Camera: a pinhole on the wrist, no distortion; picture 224 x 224 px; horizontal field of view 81.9 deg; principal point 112.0 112.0 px. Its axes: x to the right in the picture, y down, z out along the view. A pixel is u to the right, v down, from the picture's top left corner.
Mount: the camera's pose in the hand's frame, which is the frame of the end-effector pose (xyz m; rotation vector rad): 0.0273 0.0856 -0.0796 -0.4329 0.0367 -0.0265
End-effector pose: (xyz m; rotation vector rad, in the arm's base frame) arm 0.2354 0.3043 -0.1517 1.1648 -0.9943 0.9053
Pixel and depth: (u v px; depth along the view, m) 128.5 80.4 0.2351
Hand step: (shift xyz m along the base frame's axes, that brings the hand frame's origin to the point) -0.1251 -0.1284 0.1181
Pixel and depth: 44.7 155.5 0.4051
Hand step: -0.4483 -0.1765 -0.0163
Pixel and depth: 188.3 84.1 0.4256
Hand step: -0.1190 -0.2862 0.3663
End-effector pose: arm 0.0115 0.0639 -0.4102 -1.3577 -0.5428 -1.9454
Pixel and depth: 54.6 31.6 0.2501
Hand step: 0.1933 0.1337 0.0053
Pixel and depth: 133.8 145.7 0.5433
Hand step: 0.5182 -0.1008 0.2403
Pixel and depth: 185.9 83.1 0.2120
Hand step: 0.1434 -0.0453 0.1863
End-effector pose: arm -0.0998 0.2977 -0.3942 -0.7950 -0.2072 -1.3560
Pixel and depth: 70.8 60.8 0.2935
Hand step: 0.1568 0.1912 0.1004
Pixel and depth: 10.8 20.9 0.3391
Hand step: 0.0653 0.3872 0.1079
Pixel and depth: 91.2 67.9 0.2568
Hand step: 0.1630 0.1220 0.0918
